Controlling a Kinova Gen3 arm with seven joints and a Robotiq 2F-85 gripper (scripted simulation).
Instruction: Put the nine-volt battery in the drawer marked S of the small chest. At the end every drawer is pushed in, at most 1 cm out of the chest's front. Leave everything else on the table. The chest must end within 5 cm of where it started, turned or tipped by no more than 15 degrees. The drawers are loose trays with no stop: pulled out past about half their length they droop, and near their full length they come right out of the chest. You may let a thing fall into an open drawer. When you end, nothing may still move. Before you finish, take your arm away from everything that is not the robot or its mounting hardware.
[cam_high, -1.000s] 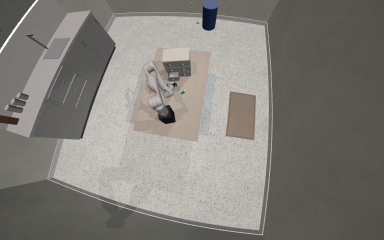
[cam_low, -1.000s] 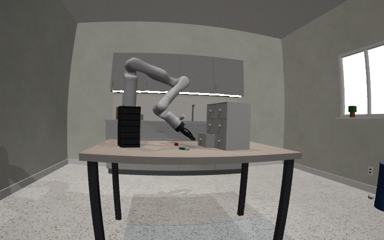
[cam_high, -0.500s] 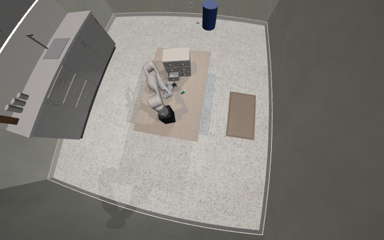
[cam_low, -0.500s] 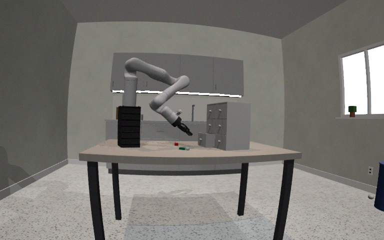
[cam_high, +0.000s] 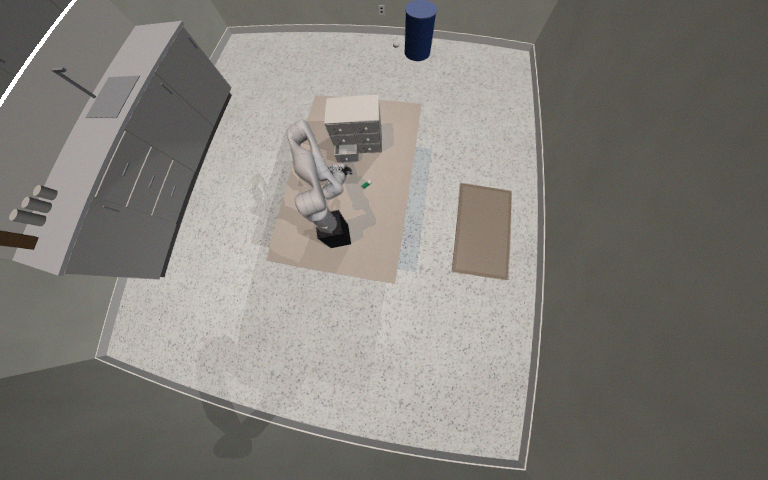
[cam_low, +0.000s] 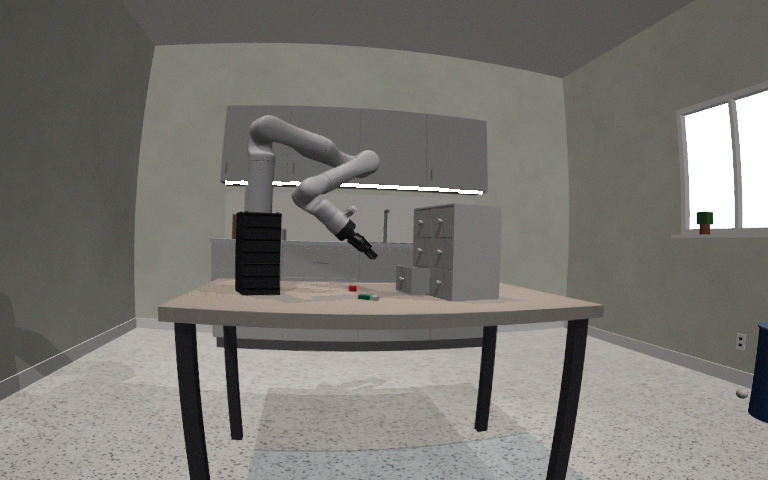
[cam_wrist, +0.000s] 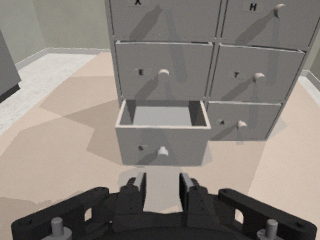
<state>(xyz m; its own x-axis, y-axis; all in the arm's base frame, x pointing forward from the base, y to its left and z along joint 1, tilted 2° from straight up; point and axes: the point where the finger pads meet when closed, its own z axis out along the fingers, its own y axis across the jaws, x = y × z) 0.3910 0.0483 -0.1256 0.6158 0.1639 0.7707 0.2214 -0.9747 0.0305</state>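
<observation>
My gripper is now 50 mm past the small red block, 100 mm to the right of it and 130 mm above it. Round my hand: green-and-white piece (20 mm behind, 140 mm to the right, 130 mm below); drawer (200 mm ahead, 40 mm to the left, 110 mm below).
</observation>
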